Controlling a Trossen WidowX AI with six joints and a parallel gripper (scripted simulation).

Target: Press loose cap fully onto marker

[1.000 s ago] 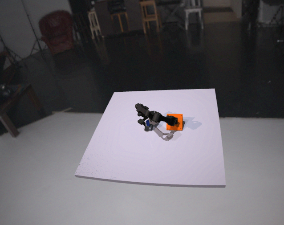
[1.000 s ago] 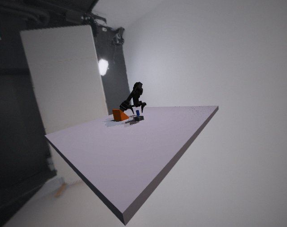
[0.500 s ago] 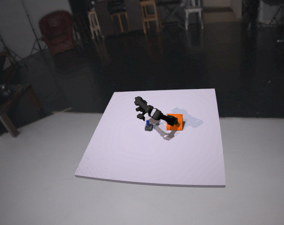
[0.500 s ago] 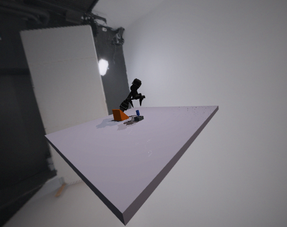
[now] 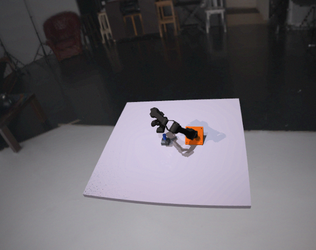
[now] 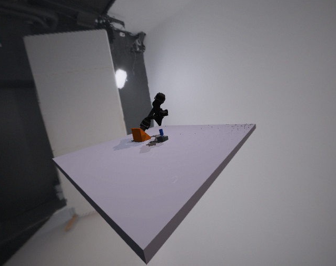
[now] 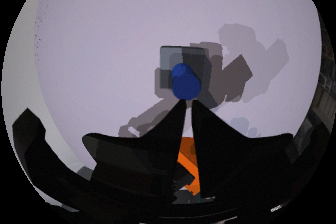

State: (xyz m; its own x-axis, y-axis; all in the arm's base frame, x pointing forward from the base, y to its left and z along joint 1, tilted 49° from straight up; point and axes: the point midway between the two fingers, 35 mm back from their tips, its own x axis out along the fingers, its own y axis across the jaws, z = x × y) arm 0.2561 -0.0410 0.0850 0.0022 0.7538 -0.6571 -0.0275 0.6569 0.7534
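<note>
Now: gripper tip 6 cm above the blue cap. Round my gripper tip: holder block: 11 cm below.
</note>
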